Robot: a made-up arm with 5 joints.
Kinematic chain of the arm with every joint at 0, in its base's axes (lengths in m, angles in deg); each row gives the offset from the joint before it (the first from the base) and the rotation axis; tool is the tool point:
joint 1: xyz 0 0 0.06 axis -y
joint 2: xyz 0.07 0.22 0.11 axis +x
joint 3: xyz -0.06 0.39 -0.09 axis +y
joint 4: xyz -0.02 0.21 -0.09 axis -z
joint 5: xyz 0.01 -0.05 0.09 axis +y
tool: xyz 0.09 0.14 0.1
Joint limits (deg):
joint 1: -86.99..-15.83
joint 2: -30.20..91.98
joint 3: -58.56..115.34
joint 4: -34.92..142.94
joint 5: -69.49..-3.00
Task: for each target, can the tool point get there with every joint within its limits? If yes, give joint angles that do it. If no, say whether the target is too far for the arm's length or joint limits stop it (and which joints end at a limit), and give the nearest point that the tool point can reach.
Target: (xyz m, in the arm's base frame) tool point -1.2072 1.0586 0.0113
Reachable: no: too far | nearest point -0.4019 0.7339 -0.0405 | short by 0.870 m
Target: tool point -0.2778 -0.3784 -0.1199
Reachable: no: joint limits stop it (at a limit: joint 2, joint 3, joint 5) | nearest point -0.2501 0.5524 -0.1020 | short by 0.931 m
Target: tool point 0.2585 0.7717 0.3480
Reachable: yes | joints -35.83 21.11 -15.35 80.80 -45.92
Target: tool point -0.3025 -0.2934 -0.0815
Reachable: no: joint limits stop it (at a limit: joint 2, joint 3, joint 5) | nearest point -0.2704 0.5524 -0.0665 | short by 0.847 m
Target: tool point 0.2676 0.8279 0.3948
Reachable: yes | joints -45.84 25.59 -43.49 54.79 -63.70
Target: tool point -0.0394 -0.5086 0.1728
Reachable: no: joint limits stop it (at a limit: joint 1, joint 2, joint 4) | nearest point 0.1591 0.1761 0.6257 | short by 0.845 m
